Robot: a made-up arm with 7 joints. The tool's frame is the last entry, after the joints.
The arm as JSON. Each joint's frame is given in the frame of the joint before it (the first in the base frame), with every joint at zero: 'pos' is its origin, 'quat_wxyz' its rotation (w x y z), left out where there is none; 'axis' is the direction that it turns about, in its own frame. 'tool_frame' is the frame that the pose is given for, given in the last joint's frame.
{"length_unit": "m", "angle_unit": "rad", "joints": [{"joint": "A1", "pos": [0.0, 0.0, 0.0], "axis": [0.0, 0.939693, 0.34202]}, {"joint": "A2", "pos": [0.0, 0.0, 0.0], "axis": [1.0, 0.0, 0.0]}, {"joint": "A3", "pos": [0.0, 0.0, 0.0], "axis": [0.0, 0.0, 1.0]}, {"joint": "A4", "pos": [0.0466, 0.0, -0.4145], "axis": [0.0, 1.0, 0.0]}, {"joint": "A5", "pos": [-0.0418, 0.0, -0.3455], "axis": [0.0, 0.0, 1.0]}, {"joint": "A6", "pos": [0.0, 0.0, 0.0], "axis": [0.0, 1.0, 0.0]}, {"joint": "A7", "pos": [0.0, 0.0, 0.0], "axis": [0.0, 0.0, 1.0]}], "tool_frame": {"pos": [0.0, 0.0, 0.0]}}
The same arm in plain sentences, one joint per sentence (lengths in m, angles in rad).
The arm has seven revolute joints in a row. What follows holds with every joint at zero, and every direction is one of the base frame's.
The first joint is mounted at the same point as the base frame's origin and rotates about the direction (0, 0.9397, 0.342).
The second joint is mounted at the same point as the first joint and rotates about +x.
The third joint is mounted at the same point as the second joint and rotates about +z.
The fourth joint is mounted 0.0466 m along +x and 0.4145 m along -z from the third joint and rotates about +y.
The fifth joint is mounted 0.0418 m along -x and 0.3455 m along -z from the fourth joint and rotates about +z.
The sixth joint is mounted at the same point as the fifth joint and rotates about +y.
The seventh joint is mounted at the same point as the sixth joint and rotates about +z.
The tool frame, which is the frame that the pose is given for, is mounted at the same point as the seventh joint; its axes are parallel to the base frame's.

